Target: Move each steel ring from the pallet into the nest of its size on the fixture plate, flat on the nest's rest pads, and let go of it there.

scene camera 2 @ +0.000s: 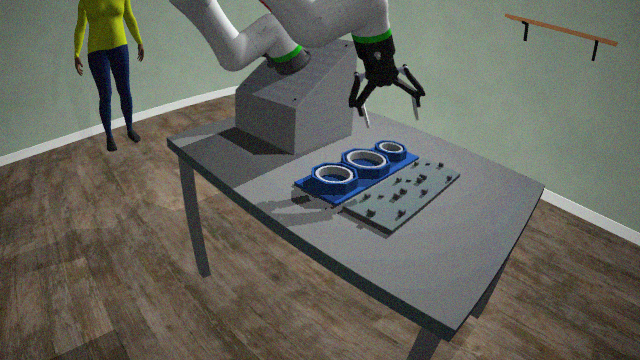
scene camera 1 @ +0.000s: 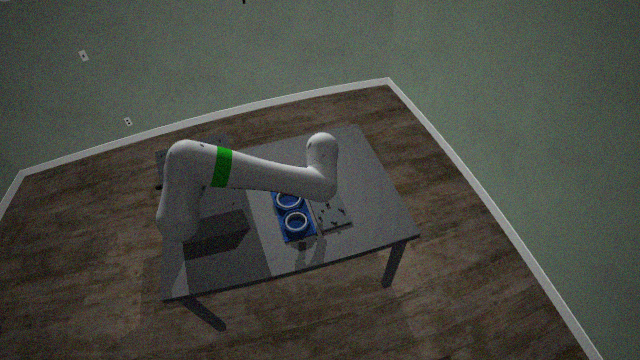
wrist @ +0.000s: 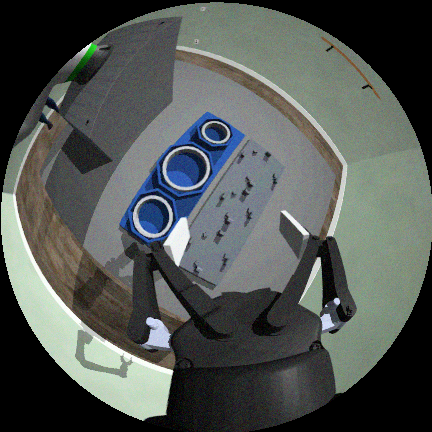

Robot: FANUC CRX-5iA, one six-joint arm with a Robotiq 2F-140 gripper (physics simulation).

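Where they show: gripper, fingertip midpoint: (scene camera 2: 392, 120) (wrist: 234, 223); arm's base, origin of the base link: (scene camera 2: 293, 62).
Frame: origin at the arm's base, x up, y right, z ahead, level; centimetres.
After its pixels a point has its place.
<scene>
A blue pallet (scene camera 1: 300, 237) {x -27.7, y 27.5, z 43.3 cm} (scene camera 2: 350, 196) {x -27.7, y 21.2, z 51.0 cm} (wrist: 207, 116) {x -27.6, y -15.9, z 34.8 cm} lies on the table and holds three pale steel rings in a row of raised octagonal holders. The medium ring (scene camera 1: 286, 222) {x -24.6, y 19.2, z 38.4 cm} (scene camera 2: 316, 174) {x -24.2, y 24.3, z 40.5 cm} (wrist: 171, 216) {x -24.4, y 16.9, z 47.4 cm} is at one end, the large ring (scene camera 1: 288, 208) {x -24.8, y 11.0, z 40.9 cm} (scene camera 2: 346, 159) {x -24.4, y 9.8, z 38.9 cm} (wrist: 164, 168) {x -24.4, y 8.2, z 38.1 cm} in the middle, the small ring (scene camera 2: 380, 146) {x -24.3, y -7.4, z 38.8 cm} (wrist: 215, 143) {x -24.7, y -6.7, z 44.1 cm} at the other end. The grey fixture plate (scene camera 1: 342, 220) {x -27.0, y 24.2, z 65.2 cm} (scene camera 2: 390, 227) {x -27.0, y 25.3, z 68.3 cm} (wrist: 260, 170) {x -27.0, y -10.9, z 60.1 cm} lies beside the pallet, with small dark pins and no ring on it. My gripper (scene camera 2: 392, 121) {x -5.6, y 12.3, z 55.8 cm} (wrist: 234, 223) {x -5.6, y 12.3, z 55.8 cm} is open and empty, high above the table; the arm hides it in scene camera 1.
The grey table (scene camera 1: 380, 215) {x -28.3, y 26.2, z 84.5 cm} (scene camera 2: 450, 260) {x -28.2, y 23.8, z 86.9 cm} bears a large grey robot pedestal (scene camera 2: 265, 120) {x -20.1, y 15.5, z 3.9 cm} (wrist: 135, 85) {x -9.4, y -1.2, z 19.6 cm} behind the pallet. A person in a yellow top (scene camera 2: 106, 25) stands on the floor beyond the table. A wooden shelf (scene camera 2: 560, 31) is on the wall.
</scene>
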